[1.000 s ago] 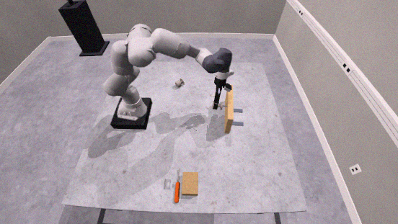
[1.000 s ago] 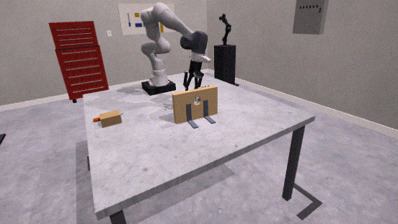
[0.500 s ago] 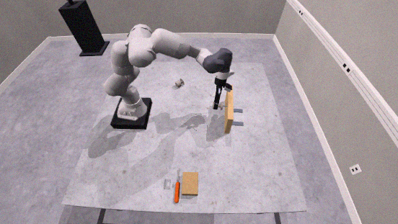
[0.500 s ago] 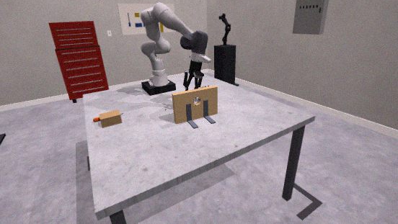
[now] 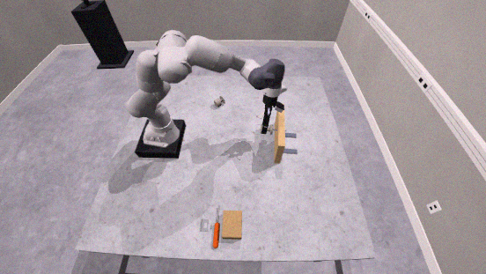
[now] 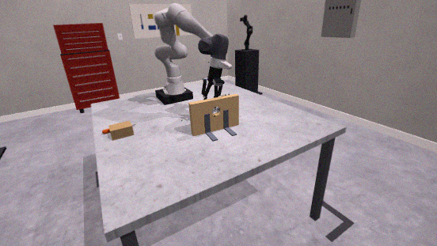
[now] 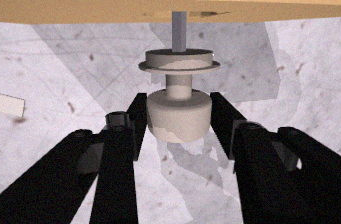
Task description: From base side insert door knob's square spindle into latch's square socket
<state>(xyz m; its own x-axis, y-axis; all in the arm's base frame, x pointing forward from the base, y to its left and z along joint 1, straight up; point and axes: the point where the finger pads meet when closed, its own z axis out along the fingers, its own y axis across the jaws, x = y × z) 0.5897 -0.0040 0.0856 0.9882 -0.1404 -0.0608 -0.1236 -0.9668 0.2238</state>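
My hand is 9 cm short of the latch socket, 2 cm to the left of it and 2 cm above it. Also, from my hand: wooden block (51 cm to the right, 18 cm behind, 12 cm below); then upright wooden panel (9 cm ahead, 4 cm below, 2 cm to the right); then pale chip (21 cm to the left, 15 cm below, 1 cm ahead).
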